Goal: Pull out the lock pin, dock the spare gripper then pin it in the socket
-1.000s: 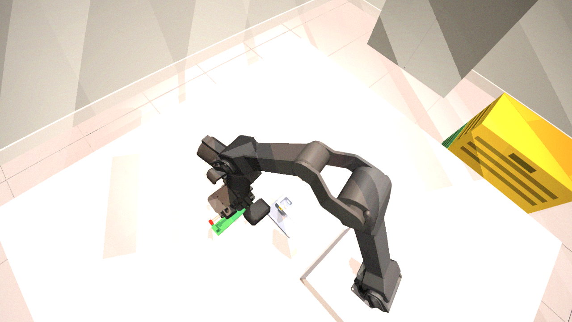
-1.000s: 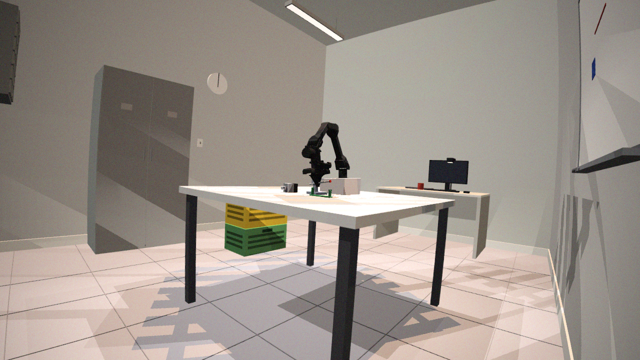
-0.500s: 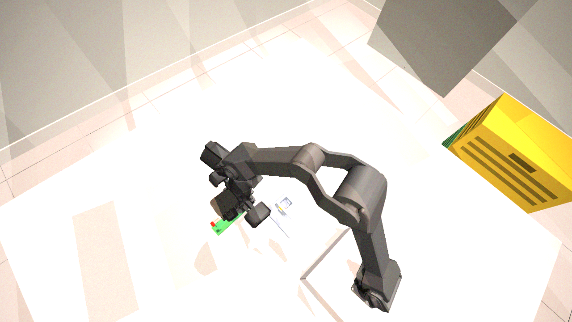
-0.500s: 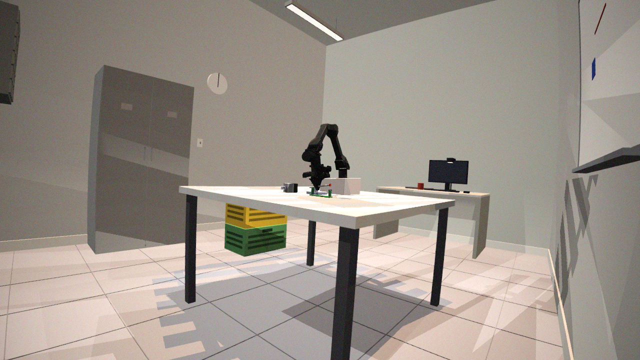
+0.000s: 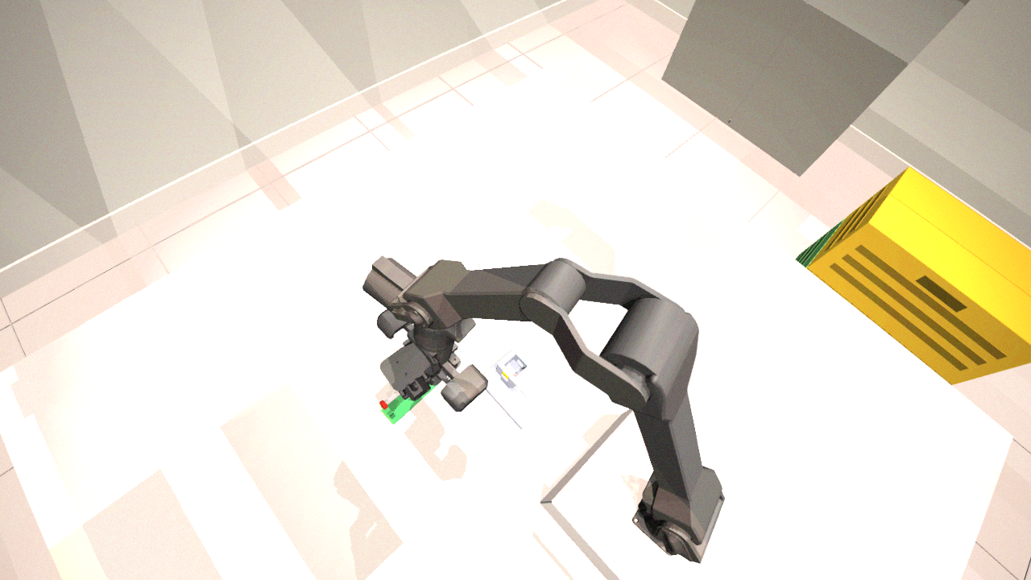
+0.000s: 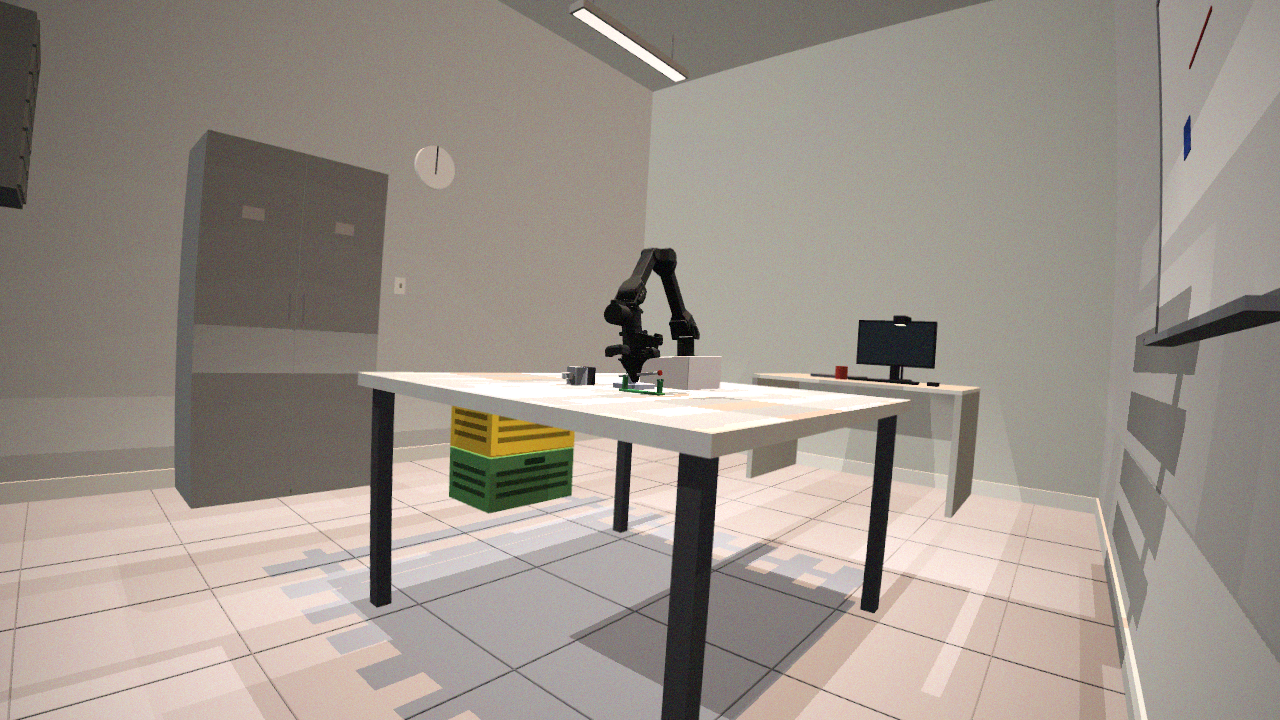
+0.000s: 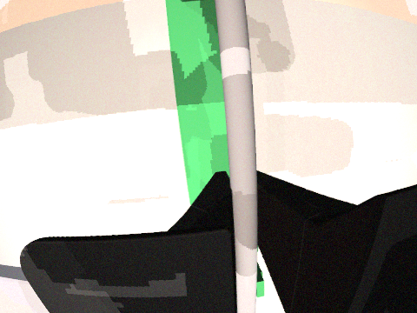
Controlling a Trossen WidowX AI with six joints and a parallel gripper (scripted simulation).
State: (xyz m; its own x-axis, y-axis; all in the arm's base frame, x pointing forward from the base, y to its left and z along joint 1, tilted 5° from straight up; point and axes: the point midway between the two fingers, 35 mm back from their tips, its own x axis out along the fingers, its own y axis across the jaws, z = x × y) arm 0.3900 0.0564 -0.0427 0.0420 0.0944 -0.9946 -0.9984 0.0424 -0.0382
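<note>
My gripper tip is now 20 mm to the right of the pin cradle. From my gripper tip the other things lie so: socket: 110 mm behind, 90 mm to the right, 20 mm above; then spare gripper: 250 mm to the right, 30 mm behind.
</note>
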